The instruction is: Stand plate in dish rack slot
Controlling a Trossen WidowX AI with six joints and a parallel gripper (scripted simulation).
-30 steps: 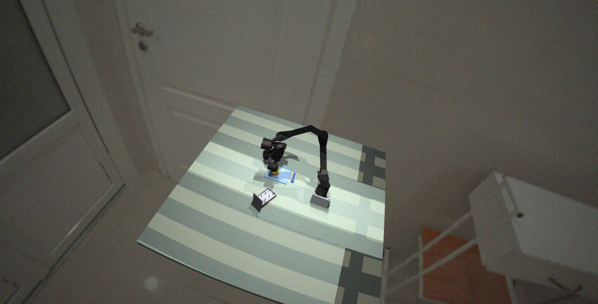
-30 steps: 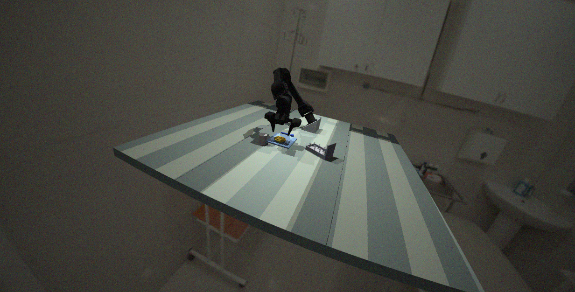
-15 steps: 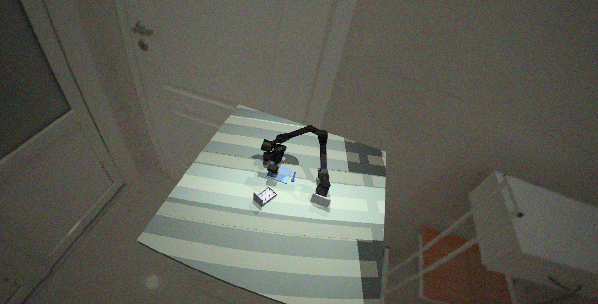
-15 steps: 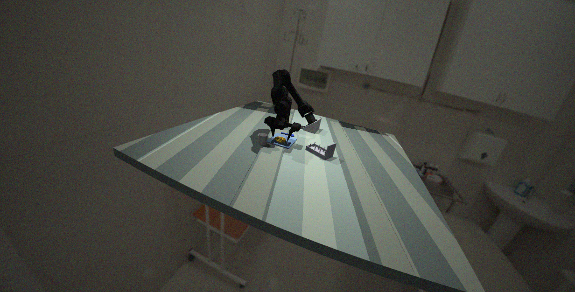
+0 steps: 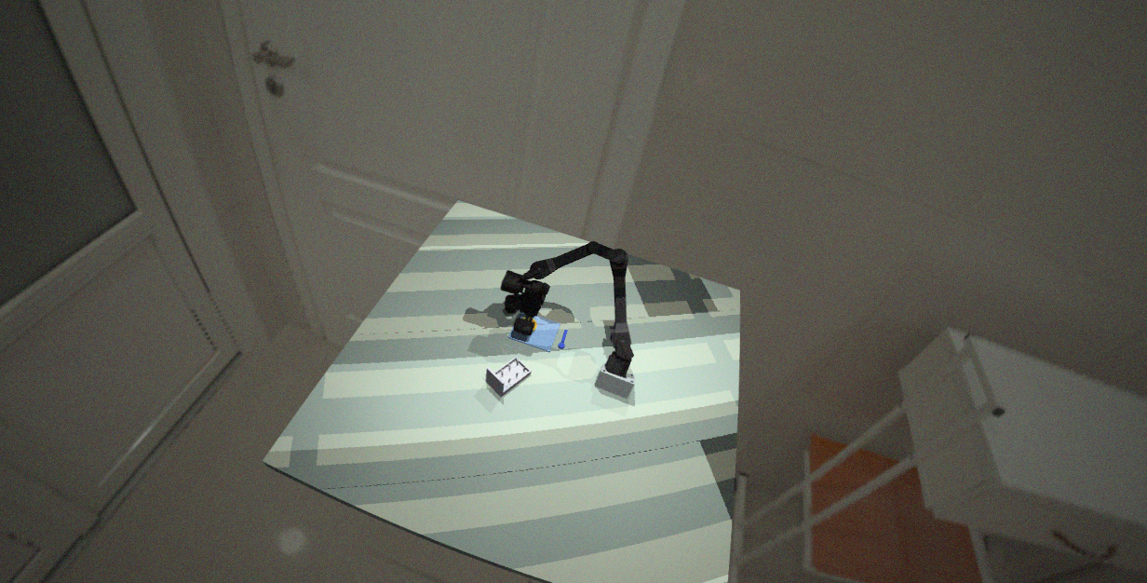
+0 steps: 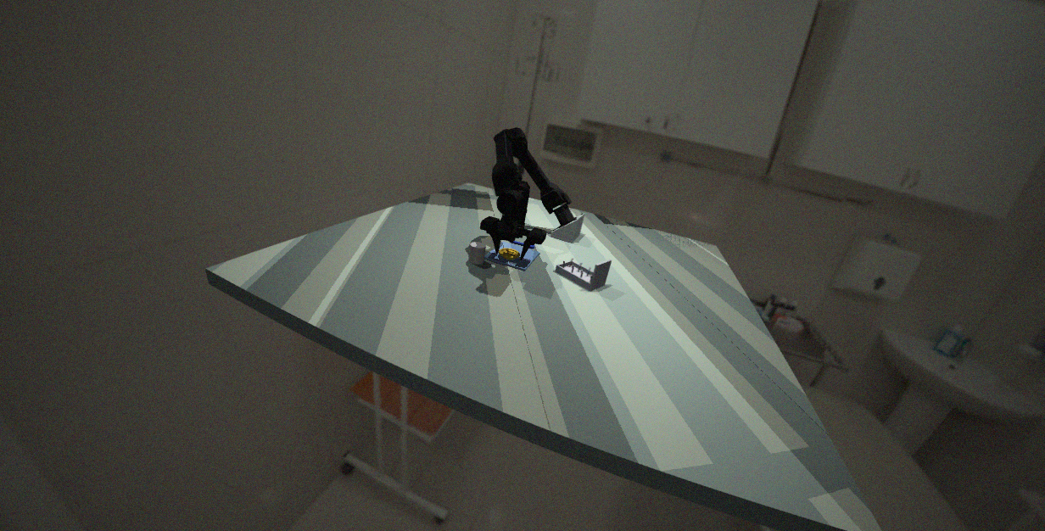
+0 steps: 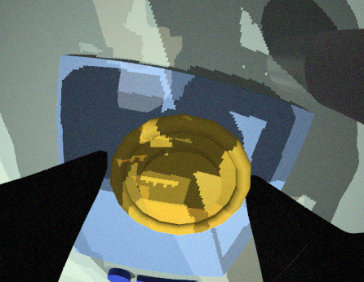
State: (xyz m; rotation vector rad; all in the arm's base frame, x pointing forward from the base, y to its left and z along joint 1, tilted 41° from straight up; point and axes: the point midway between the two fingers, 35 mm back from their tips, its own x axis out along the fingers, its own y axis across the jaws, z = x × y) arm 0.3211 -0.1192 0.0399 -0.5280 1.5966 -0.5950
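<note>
Now: the dark dish rack 22 cm to the left of my gripper tip and 2 cm above it. From my gripper tip the other things lie so: yellow plate (1 cm above); then blue spoon (13 cm behind, 1 cm to the left); then grey cup (7 cm to the right, 7 cm ahead, 2 cm above).
</note>
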